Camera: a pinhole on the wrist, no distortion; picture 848 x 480 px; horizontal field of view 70.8 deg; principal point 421.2 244.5 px. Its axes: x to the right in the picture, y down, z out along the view. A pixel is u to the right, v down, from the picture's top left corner.
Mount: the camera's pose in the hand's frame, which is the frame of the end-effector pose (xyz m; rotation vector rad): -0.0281 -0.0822 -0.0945 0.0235 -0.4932 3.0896
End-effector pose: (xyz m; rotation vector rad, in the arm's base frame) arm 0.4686 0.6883 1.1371 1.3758 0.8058 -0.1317
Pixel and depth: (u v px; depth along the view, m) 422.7 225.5 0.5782
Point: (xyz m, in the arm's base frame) 0.5217 0.2079 0.9396
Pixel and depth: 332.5 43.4 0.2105
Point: 0.4858 0.5575 1.0644
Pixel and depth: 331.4 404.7 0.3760
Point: 0.4349 0.4233 0.8720
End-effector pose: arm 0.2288 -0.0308 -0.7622 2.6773 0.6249 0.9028
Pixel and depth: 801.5 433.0 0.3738
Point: 0.0841 0.0946 -1.1861
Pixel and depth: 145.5 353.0 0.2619
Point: 0.3161 0.1857 -0.8955
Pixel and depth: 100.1 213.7 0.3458
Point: 0.4369 0.1768 -0.9252
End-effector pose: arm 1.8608 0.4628 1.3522 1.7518 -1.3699 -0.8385
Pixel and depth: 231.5 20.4 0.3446
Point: 1.6827 0.3437 1.1521
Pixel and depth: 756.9 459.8 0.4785
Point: 1.7258 0.7582 0.8710
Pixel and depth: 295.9 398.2 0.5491
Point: 1.7470 0.3699 0.8198
